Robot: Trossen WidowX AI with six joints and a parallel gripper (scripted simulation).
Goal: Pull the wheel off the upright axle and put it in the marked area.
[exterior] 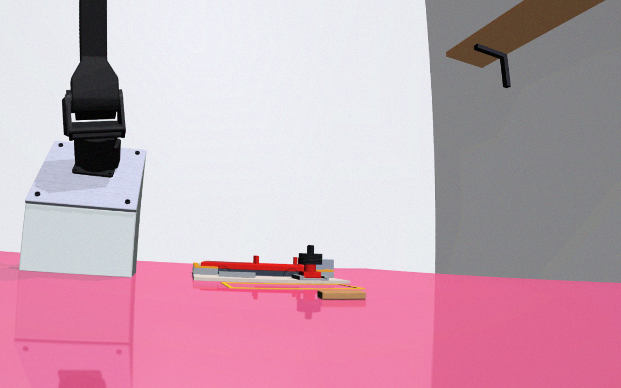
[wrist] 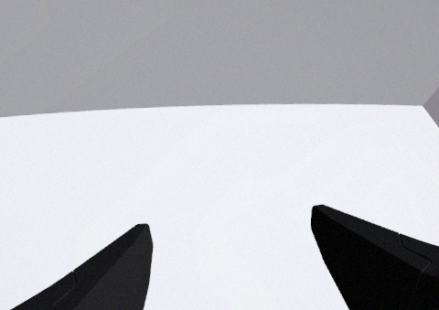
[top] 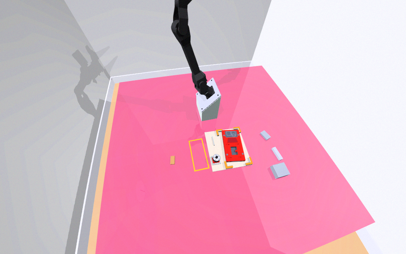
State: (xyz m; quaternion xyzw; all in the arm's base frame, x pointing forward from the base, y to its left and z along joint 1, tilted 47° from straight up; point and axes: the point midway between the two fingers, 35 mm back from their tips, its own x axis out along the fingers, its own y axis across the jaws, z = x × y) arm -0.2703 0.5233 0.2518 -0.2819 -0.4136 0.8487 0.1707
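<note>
My gripper tip is 650 mm short of the dark wheel, 240 mm to the left of it and 700 mm above it. Also, from my gripper tip: small wooden block 590 mm ahead, 480 mm to the right, 730 mm below.
</note>
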